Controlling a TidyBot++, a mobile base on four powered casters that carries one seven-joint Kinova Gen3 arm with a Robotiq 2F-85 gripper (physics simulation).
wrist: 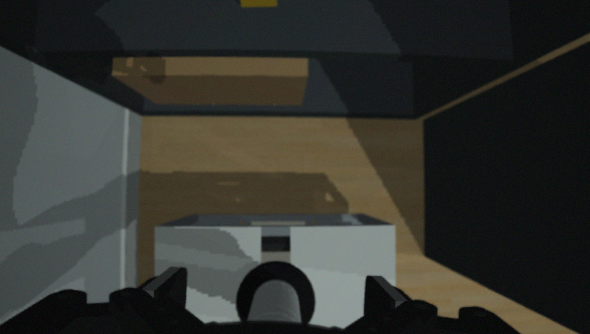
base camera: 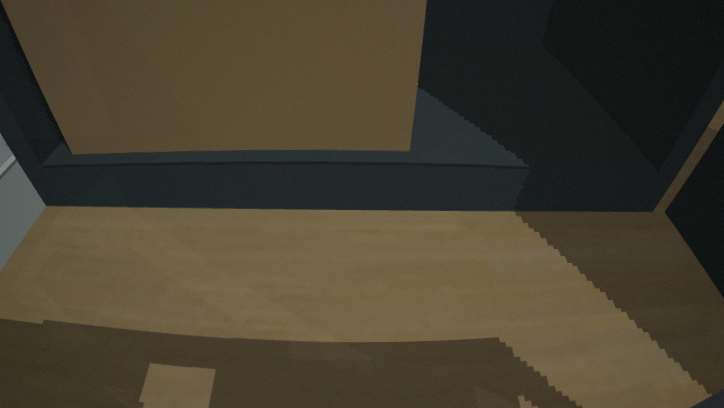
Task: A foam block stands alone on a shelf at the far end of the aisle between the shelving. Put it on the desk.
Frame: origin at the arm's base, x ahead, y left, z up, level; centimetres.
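Seen in the pictures: gripper, fingertip midpoint: (wrist: 276,292); arm's base, link origin: (wrist: 275,302).
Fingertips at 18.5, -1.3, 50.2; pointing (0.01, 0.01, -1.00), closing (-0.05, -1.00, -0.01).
Observation:
Pixels of each thing's top centre, then the offset from my fingertips to it, as dx, dy, dz. "*": a spot on its surface instead. Level surfaces: height alone.
- yellow block, surface spot: (wrist: 258,3) * +35.1, +3.8, -35.4
- dark upper shelf, surface height: dz -36.5
- brown box, top centre: (wrist: 211,14) +44.1, +16.2, -55.2
- unit's bottom board, surface spot: (base camera: 283,186) * +27.5, +9.1, -86.0
A small part of a yellow block (wrist: 258,3), which looks like the foam block, shows at the top edge of the wrist view. It sits on a dark upper shelf (wrist: 240,32) of the shelving unit across the far end of the aisle. My gripper (wrist: 276,292) is open and empty above the white mobile base, short of that shelf and apart from the block. The gripper and the block do not show in the base camera view. The desk does not show in either view.
A brown box (base camera: 243,76) (wrist: 227,90) stands on the unit's bottom board (base camera: 283,186), close ahead of the base. A grey wall (wrist: 65,150) runs along the left. A dark shelving side panel (wrist: 505,165) stands on the right.

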